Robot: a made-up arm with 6 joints.
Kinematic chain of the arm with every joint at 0, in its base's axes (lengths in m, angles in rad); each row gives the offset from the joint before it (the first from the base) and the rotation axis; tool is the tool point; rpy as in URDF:
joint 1: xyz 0 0 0.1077 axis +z
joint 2: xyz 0 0 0 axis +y
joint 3: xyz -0.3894 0 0.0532 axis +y
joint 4: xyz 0.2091 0 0.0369 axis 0.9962 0 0.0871
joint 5: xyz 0 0 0 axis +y
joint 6: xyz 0.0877 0 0.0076 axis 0.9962 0 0.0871
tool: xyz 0 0 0 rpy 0 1.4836 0
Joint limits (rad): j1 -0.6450..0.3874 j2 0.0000..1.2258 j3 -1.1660..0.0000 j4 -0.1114..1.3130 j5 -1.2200..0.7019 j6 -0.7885..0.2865
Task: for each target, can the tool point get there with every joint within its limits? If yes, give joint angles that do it. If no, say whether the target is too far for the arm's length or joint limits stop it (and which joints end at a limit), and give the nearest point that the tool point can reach.
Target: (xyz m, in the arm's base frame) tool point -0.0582 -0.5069 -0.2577
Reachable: no: joint limits stop it (at a limit: joint 1, joint 2, joint 3, joint 4, joint 5) | nearest point -0.1105 -0.1314 0.2214 | short by 0.611 m
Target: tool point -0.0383 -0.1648 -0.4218
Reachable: no: joint limits stop it (at a limit: joint 1, joint 2, joint 3, joint 4, joint 5) | nearest point -0.0980 -0.0468 0.1473 | short by 0.584 m
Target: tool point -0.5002 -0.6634 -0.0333
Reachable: no: too far | nearest point -0.3139 -0.2067 0.4087 | short by 0.662 m
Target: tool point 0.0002 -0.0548 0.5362
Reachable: yes | joints 0.1757 0.7245 -0.9600 1.1078 -0.7555 0.1100
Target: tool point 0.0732 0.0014 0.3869
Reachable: yes | joints -0.0797 0.8607 -0.6687 0.1835 0.4674 -0.6303
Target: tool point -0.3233 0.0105 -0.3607
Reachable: no: joint limits stop it (at a limit: joint 2, joint 3, joint 5) | nearest point -0.1084 0.0035 0.1470 | short by 0.551 m
